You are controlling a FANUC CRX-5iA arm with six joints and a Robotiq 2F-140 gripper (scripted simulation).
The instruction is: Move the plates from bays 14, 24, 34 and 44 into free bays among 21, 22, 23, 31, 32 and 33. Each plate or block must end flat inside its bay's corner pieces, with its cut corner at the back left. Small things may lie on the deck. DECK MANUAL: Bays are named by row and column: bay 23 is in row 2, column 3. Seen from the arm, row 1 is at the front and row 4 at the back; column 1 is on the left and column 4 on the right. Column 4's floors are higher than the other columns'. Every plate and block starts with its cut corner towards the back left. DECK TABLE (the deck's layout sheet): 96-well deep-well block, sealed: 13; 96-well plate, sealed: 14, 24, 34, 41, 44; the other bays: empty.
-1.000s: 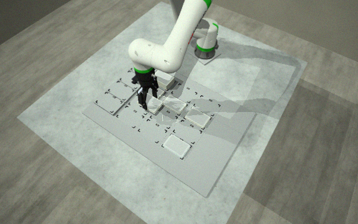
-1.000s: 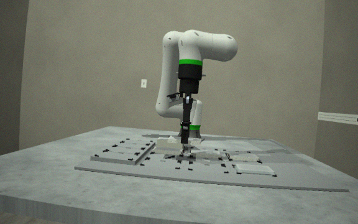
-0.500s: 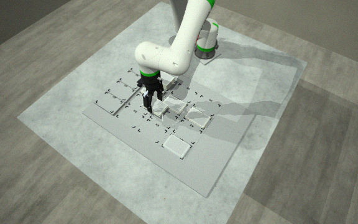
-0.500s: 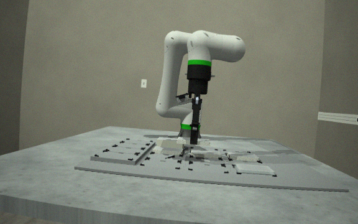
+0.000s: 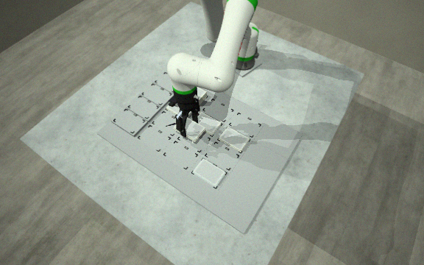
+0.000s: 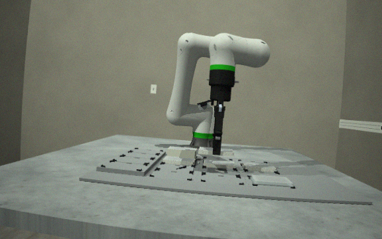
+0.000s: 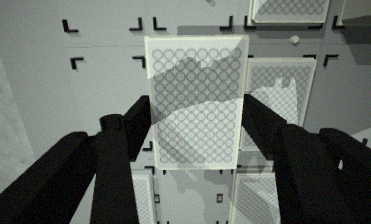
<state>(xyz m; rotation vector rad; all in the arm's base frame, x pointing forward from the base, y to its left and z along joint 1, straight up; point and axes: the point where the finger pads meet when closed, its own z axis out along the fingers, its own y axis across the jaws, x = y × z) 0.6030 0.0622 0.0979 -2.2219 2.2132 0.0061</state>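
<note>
The white tip lies 90 mm below my hand, 20 mm to the left of it and 10 mm ahead of it. From my hand the other things lie so: sealed deep-well block 210 mm behind, 140 mm to the right, 80 mm below; plate 190 mm to the left, 110 mm ahead, 90 mm below; thin black stick 120 mm to the right, 90 mm below.
</note>
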